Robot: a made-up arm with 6 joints.
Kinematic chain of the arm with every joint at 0, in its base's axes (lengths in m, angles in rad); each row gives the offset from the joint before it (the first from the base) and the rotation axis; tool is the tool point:
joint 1: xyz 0 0 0.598 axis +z
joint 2: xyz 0.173 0 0 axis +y
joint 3: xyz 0 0 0.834 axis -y
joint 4: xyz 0 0 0.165 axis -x
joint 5: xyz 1.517 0 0 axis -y
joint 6: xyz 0.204 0 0 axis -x
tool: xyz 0 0 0
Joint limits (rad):
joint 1: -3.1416..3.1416
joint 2: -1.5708..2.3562
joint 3: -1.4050..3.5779
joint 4: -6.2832..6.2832
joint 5: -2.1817..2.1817
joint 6: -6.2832..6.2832
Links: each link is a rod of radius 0.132 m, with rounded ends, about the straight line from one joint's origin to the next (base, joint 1, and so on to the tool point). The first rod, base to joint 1, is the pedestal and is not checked.
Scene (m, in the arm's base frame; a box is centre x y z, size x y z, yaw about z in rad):
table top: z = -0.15
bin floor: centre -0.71 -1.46 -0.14 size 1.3 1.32 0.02 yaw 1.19
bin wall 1: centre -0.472 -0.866 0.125 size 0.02 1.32 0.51 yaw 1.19
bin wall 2: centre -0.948 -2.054 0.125 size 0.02 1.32 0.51 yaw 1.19
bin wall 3: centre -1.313 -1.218 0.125 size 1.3 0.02 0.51 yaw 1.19
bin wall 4: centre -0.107 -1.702 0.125 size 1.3 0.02 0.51 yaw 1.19
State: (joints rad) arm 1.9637 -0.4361 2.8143 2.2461 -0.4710 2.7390
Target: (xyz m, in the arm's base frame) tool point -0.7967 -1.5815 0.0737
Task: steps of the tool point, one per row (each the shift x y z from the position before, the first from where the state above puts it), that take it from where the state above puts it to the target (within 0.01 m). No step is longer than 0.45 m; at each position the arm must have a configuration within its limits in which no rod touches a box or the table.
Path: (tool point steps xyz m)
1: -0.3959 -0.1158 -0.0685
2: -0.4083 -0.0217 -0.0675
3: -0.3984 0.0720 -0.0669
4: -0.3668 0.1597 -0.0658
5: -0.0115 -0.0209 -0.2998
6: 0.0115 0.0208 -0.3056

